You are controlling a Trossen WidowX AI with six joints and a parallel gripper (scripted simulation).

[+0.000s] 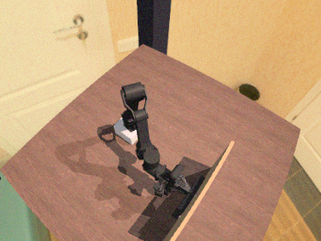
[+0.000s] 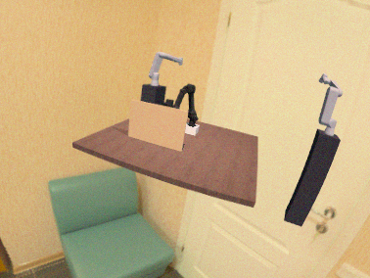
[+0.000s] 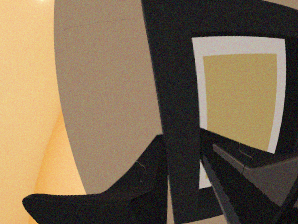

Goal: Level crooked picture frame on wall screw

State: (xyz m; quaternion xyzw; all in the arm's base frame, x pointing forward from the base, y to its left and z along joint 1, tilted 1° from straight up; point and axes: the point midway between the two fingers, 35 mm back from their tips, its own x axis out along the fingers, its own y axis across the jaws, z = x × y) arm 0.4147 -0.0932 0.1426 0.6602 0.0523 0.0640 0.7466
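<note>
Now: the picture frame 1 cm ahead of my gripper tip and 5 cm below it. From my gripper tip the other things lie so: wall panel: 2 cm ahead, 1 cm to the left, 6 cm below.
</note>
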